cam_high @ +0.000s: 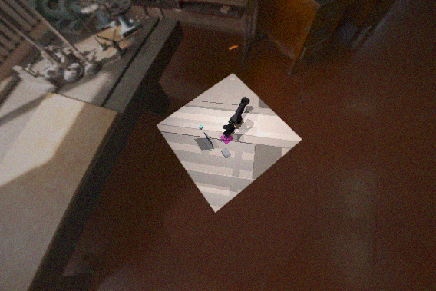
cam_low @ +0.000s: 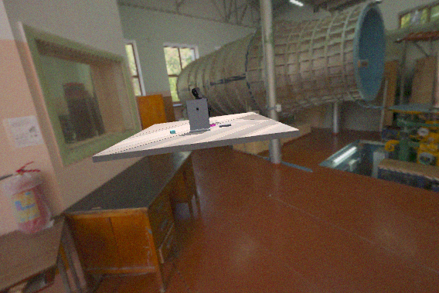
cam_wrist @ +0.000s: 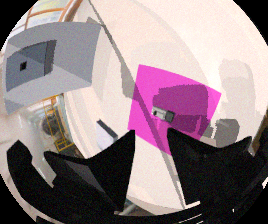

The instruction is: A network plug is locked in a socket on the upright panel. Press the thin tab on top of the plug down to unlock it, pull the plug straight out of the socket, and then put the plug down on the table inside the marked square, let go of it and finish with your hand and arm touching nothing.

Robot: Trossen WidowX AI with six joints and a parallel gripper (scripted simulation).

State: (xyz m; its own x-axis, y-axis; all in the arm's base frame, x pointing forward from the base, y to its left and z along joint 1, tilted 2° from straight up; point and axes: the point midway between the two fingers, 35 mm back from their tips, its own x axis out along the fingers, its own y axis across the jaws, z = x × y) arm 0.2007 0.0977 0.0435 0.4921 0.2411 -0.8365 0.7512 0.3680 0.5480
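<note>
My gripper tip is now 10 mm short of the network plug and 40 mm above it. Round my gripper tip: dark grey flat piece (100 mm ahead, 160 mm to the left, 40 mm below); then grey upright panel (220 mm ahead, 40 mm to the right, 70 mm above); then magenta marked square (50 mm below).
</note>
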